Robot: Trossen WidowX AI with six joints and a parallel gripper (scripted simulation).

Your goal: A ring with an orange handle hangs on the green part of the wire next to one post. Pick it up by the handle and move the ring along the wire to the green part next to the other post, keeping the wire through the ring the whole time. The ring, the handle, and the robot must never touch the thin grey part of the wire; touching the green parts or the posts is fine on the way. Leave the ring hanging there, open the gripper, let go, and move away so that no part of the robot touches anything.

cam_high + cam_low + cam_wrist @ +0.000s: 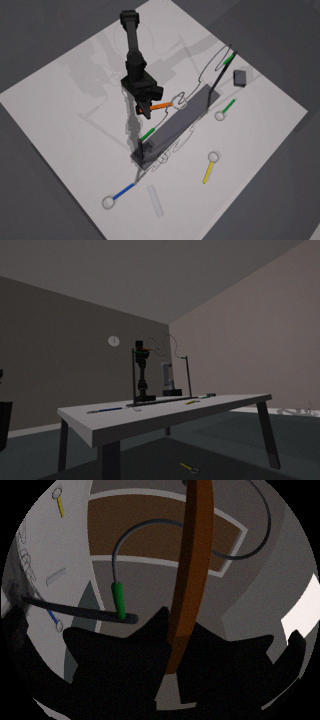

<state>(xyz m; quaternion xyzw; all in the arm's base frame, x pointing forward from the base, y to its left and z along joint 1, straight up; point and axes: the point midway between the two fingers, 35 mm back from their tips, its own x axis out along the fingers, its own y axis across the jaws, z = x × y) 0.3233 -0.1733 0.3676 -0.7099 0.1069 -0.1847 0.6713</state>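
Right now my gripper tip is 9 cm to the right of the orange-handled ring and 1 cm above it. From my gripper tip the other things lie so: blue-handled ring (10 cm ahead, 29 cm to the right, 41 cm below); then pale flat strip (24 cm ahead, 15 cm to the right, 42 cm below); then yellow-handled ring (29 cm ahead, 20 cm to the left, 41 cm below).
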